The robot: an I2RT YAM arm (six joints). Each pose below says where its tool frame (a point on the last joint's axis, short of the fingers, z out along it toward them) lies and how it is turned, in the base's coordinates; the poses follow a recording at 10 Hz.
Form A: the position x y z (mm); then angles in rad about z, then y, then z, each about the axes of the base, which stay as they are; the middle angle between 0 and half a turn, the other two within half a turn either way.
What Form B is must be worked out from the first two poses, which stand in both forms.
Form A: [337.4, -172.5, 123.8, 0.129, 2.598, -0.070]
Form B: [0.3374, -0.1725, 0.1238, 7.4, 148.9, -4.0]
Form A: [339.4, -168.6, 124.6, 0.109, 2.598, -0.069]
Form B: [0.3394, -0.1686, 0.1246, 6.2, 148.9, -4.0]
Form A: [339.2, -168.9, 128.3, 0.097, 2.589, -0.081]
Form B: [0.3392, -0.1689, 0.1283, 5.6, 148.3, -4.6]
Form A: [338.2, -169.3, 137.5, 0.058, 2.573, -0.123]
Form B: [0.3382, -0.1693, 0.1375, 3.3, 147.4, -7.0]
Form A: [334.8, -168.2, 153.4, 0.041, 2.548, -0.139]
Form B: [0.3348, -0.1682, 0.1534, 2.3, 146.0, -8.0]
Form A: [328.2, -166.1, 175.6, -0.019, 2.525, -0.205]
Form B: [0.3282, -0.1661, 0.1756, -1.1, 144.7, -11.7]
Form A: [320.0, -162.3, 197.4, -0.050, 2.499, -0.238]
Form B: [0.3200, -0.1623, 0.1974, -2.9, 143.2, -13.6]
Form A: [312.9, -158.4, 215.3, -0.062, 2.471, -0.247]
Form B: [0.3129, -0.1584, 0.2153, -3.6, 141.6, -14.2]
